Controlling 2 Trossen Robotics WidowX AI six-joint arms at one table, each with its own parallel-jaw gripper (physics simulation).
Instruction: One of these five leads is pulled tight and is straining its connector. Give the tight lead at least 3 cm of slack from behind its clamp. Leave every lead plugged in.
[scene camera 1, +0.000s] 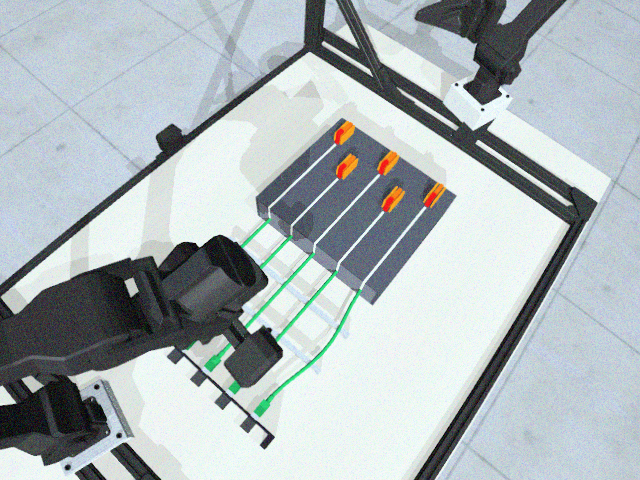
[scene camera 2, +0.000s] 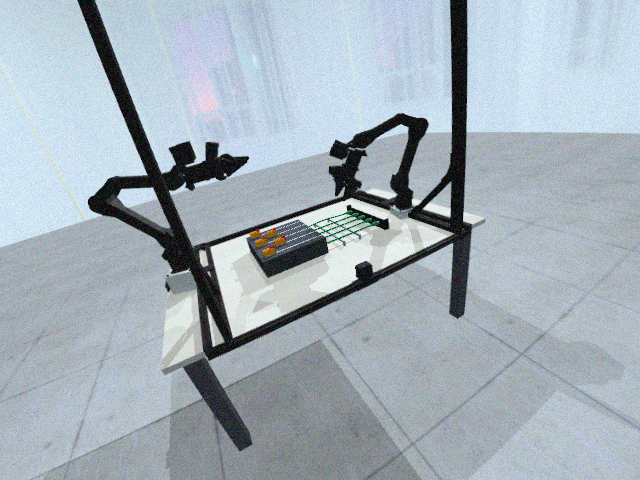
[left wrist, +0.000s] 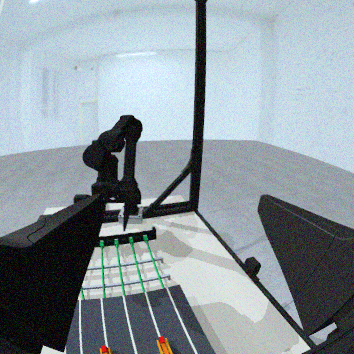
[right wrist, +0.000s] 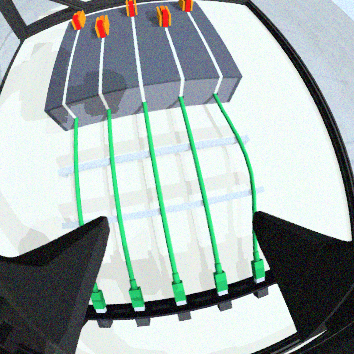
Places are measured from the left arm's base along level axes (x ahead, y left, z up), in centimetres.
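Pixels of known places: left gripper, fingertip midpoint: (scene camera 2: 248, 159) (left wrist: 184, 203); right gripper, fingertip midpoint: (scene camera 1: 249, 307) (scene camera 2: 339, 198) (left wrist: 108, 230) (right wrist: 182, 222); left arm's base, origin of the base link: (scene camera 1: 482, 91) (scene camera 2: 182, 267); right arm's base, origin of the base link: (scene camera 1: 82, 426) (scene camera 2: 404, 207).
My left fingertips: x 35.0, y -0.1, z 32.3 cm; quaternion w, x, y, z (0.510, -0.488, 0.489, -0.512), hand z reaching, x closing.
Note:
For each thing: its middle in the pictures, then the offset to it from my left fingertips. "spot": a spot on its surface instead.
- outermost lead, surface spot: (right wrist: 251, 175) spot: dz -37.2, dx +25.1, dy +26.1 cm
- clamp, body centre: (scene camera 1: 388, 204) (right wrist: 164, 17) dz -31.8, dx +1.3, dy +11.8 cm
- small black block, surface spot: (scene camera 1: 170, 138) (scene camera 2: 362, 263) spot: dz -34.9, dx +27.0, dy -23.8 cm
Five leads run white over a dark block (scene camera 1: 404, 248) (scene camera 2: 297, 255) (right wrist: 155, 55), then green to a black connector strip (scene camera 2: 383, 222) (right wrist: 160, 309). All five green plugs meet the strip in the right wrist view. The outermost lead (scene camera 1: 338, 330) (right wrist: 251, 175) bows outward; the other four look nearly straight, and which is tight I cannot tell. Orange clamps with red parts, such as one clamp (scene camera 1: 392, 199) (right wrist: 164, 17), sit on the block. My right gripper (scene camera 2: 347, 190) (right wrist: 182, 222) is open above the leads near the strip. My left gripper (scene camera 2: 241, 161) (left wrist: 184, 203) is open, high beyond the block's clamp end.
Two pale bars (right wrist: 172, 150) (right wrist: 172, 207) run crosswise beneath the green leads. A black frame (scene camera 1: 571, 227) edges the white table, with uprights such as the tall post (scene camera 2: 458, 103). A small black block (scene camera 1: 170, 138) (scene camera 2: 363, 269) sits on one long frame rail.

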